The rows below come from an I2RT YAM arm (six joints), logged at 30 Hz.
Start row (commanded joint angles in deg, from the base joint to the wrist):
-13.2 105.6 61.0 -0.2 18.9 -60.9
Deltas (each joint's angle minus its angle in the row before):
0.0 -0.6 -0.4 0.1 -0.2 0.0
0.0 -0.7 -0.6 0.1 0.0 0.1
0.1 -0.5 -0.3 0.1 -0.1 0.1
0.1 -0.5 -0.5 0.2 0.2 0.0
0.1 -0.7 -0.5 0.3 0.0 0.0
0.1 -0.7 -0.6 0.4 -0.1 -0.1
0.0 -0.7 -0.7 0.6 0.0 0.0
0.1 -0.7 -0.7 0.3 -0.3 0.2
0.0 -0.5 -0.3 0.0 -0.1 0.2
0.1 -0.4 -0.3 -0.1 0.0 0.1
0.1 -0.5 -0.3 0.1 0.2 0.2
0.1 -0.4 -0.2 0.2 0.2 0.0
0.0 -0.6 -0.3 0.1 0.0 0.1
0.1 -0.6 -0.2 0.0 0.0 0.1
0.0 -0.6 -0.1 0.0 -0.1 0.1
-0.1 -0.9 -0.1 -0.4 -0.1 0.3
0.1 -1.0 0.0 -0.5 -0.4 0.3
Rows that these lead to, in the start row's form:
-13.2 105.0 60.6 -0.1 18.7 -60.9
-13.2 104.3 60.0 0.0 18.7 -60.8
-13.1 103.8 59.7 0.1 18.6 -60.7
-13.0 103.3 59.2 0.3 18.8 -60.7
-12.9 102.6 58.7 0.6 18.8 -60.7
-12.8 101.9 58.1 1.0 18.7 -60.8
-12.8 101.2 57.4 1.6 18.7 -60.8
-12.7 100.5 56.7 1.9 18.4 -60.6
-12.7 100.0 56.4 1.9 18.3 -60.4
-12.6 99.6 56.1 1.8 18.3 -60.3
-12.5 99.1 55.8 1.9 18.5 -60.1
-12.4 98.7 55.6 2.1 18.7 -60.1
-12.4 98.1 55.3 2.2 18.7 -60.0
-12.3 97.5 55.1 2.2 18.7 -59.9
-12.3 96.9 55.0 2.2 18.6 -59.8
-12.4 96.0 54.9 1.8 18.5 -59.5
-12.3 95.0 54.9 1.3 18.1 -59.2

